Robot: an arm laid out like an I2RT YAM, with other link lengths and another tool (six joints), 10 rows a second.
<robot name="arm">
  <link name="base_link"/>
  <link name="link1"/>
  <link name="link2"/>
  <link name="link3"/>
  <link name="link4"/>
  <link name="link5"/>
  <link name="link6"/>
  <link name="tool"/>
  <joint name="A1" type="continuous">
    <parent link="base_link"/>
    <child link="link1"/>
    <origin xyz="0 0 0.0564"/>
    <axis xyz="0 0 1"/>
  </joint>
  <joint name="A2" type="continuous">
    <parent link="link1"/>
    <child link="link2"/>
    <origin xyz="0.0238 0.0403 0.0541"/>
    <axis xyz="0 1 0"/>
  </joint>
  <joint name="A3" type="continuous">
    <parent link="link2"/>
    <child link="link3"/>
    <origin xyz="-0.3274 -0.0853 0"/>
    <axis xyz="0 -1 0"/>
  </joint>
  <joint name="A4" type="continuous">
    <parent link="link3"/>
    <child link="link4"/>
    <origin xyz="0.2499 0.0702 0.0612"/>
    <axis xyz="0 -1 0"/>
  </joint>
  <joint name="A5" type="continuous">
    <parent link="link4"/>
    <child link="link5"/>
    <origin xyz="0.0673 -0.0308 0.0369"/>
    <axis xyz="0 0 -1"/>
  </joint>
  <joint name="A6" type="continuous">
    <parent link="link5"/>
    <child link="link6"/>
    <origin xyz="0.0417 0 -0.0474"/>
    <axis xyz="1 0 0"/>
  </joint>
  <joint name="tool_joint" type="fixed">
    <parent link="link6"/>
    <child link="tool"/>
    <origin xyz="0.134 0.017 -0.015" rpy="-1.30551 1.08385 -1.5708"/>
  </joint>
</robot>
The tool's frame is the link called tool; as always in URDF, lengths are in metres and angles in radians. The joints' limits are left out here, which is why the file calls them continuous.
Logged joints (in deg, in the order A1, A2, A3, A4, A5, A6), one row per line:
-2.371 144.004 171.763 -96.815 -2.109 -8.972
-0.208 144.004 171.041 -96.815 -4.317 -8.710
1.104 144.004 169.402 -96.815 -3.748 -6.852
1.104 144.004 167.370 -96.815 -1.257 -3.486
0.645 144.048 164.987 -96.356 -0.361 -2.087
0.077 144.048 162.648 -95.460 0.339 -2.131
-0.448 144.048 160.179 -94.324 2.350 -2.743
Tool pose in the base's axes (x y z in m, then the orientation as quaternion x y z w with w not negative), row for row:
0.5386 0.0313 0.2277 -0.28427 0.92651 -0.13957 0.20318
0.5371 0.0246 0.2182 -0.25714 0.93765 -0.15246 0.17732
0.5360 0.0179 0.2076 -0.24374 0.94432 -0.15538 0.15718
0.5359 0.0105 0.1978 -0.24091 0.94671 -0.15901 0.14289
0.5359 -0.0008 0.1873 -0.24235 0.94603 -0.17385 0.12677
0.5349 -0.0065 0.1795 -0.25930 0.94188 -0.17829 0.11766
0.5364 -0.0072 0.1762 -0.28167 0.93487 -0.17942 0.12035
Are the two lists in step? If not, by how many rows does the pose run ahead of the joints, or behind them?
The pose runs 2 rows ahead of the joints: the pose in row i belongs to the joints in row i + 2.
